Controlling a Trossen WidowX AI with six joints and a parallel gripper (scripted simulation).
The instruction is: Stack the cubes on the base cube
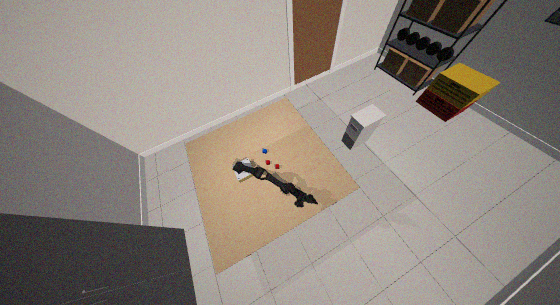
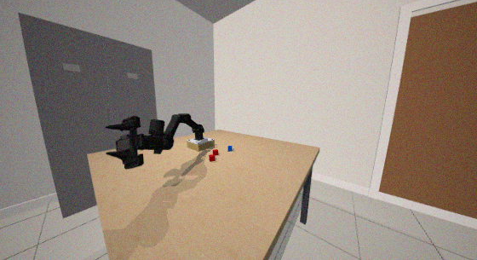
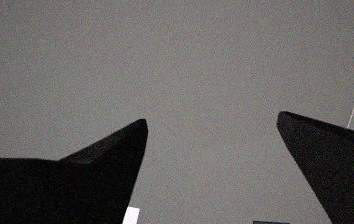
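My gripper tip is now 700 mm to the right of the blue base cube and 240 mm above it. The rest, counted from my gripper tip: red cube: 490 mm to the left, 240 mm below.
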